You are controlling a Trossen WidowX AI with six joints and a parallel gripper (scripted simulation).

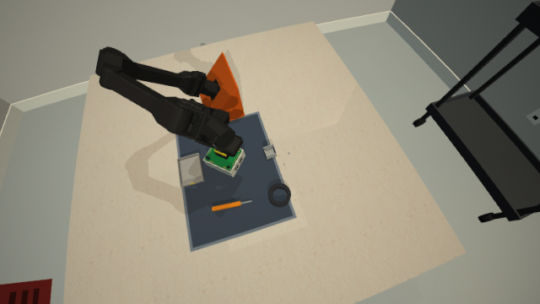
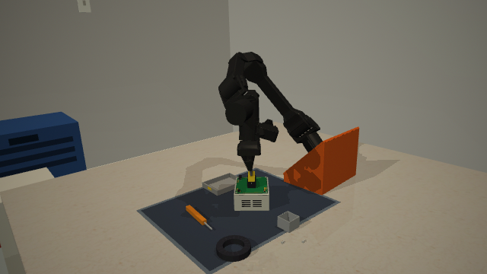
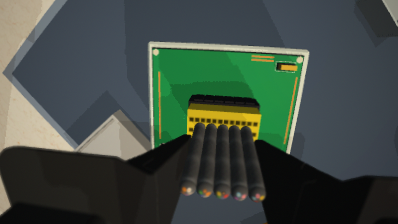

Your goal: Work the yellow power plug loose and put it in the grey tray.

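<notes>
Right now the yellow power plug is 2 cm below my gripper tip. Also, from my gripper tip: dark mat (5 cm ahead, 10 cm below).
</notes>
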